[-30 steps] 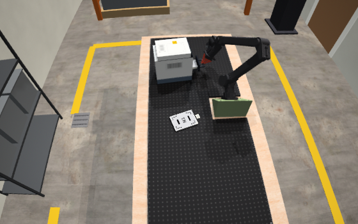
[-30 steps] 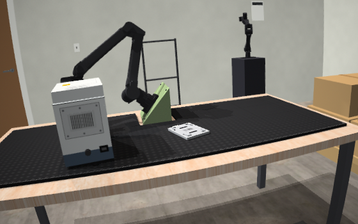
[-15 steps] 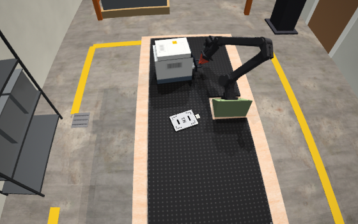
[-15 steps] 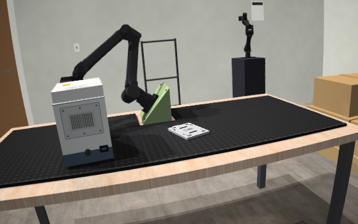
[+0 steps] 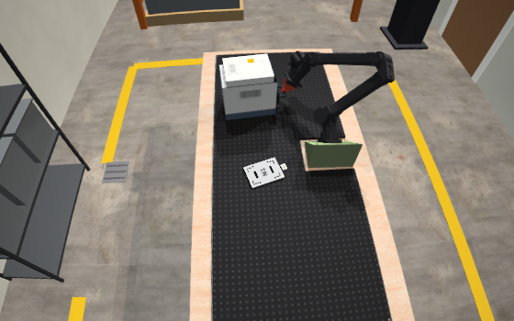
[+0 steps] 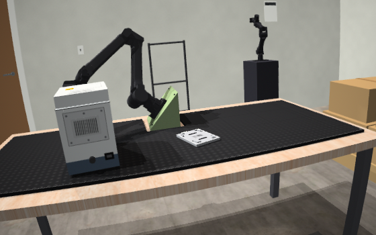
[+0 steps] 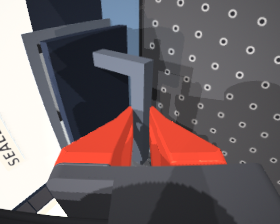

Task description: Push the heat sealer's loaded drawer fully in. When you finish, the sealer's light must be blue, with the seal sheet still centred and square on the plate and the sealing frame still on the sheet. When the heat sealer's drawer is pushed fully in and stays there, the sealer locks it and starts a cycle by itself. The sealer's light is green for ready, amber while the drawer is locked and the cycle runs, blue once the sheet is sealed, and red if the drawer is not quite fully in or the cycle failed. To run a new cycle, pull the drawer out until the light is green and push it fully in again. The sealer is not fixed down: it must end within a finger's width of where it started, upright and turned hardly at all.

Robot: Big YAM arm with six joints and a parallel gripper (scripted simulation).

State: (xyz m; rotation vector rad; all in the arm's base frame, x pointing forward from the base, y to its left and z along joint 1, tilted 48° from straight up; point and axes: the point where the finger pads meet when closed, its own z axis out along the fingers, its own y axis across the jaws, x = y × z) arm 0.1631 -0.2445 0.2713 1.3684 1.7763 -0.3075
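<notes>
Now: hand 11 cm short of the dark sealer drawer and 1 cm above it. Round my hand: white tag: 43 cm to the left, 9 cm below, 7 cm ahead.
</notes>
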